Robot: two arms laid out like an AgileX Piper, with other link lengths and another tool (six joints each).
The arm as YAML. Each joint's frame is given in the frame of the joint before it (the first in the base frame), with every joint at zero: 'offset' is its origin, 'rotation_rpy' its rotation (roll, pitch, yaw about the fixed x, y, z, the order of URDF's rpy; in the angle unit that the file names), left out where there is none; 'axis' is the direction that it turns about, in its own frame. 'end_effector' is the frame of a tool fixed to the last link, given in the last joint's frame.
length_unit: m
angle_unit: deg
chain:
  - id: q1
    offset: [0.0, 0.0, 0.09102]
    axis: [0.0, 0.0, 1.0]
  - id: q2
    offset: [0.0, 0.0, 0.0]
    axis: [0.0, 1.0, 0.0]
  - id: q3
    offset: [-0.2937, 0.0, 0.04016]
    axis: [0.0, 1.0, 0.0]
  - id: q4
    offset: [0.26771, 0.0, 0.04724]
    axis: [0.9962, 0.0, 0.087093]
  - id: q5
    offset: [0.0, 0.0, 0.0]
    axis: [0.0, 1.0, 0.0]
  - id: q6
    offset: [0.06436, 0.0, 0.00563]
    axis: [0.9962, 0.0, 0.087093]
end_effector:
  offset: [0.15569, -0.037, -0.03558]
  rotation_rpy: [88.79, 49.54, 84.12]
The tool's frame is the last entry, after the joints.
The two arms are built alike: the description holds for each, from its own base.
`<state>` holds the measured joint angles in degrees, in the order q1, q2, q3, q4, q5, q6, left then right.
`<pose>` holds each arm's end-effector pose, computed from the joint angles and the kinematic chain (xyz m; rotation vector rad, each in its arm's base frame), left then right.
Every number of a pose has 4 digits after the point. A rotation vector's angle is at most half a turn.
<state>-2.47 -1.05 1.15 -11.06 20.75 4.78 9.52 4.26 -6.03 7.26 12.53 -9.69</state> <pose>0.1643 -0.0634 0.0720 0.7164 1.7693 0.2319 0.1910 -0.0017 0.1398 0.4757 1.7054 0.5477</pose>
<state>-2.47 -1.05 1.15 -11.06 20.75 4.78 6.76 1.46 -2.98 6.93 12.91 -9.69</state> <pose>0.1643 -0.0634 0.0720 0.7164 1.7693 0.2319 0.1876 -0.0116 0.1223 0.5136 1.7006 0.5049</pose>
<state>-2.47 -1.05 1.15 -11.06 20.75 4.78 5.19 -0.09 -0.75 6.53 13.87 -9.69</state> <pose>0.1643 -0.0634 0.0720 0.7164 1.7693 0.2319 0.1846 -0.0173 0.1055 0.5371 1.7198 0.4721</pose>
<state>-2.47 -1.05 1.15 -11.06 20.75 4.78 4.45 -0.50 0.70 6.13 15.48 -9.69</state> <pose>0.1643 -0.0634 0.0720 0.7164 1.7693 0.2319 0.1813 -0.0200 0.0892 0.5523 1.7611 0.4457</pose>
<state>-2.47 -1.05 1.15 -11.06 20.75 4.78 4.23 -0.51 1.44 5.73 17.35 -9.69</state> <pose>0.1643 -0.0634 0.0720 0.7164 1.7693 0.2319 0.1778 -0.0210 0.0768 0.5594 1.8047 0.4260</pose>
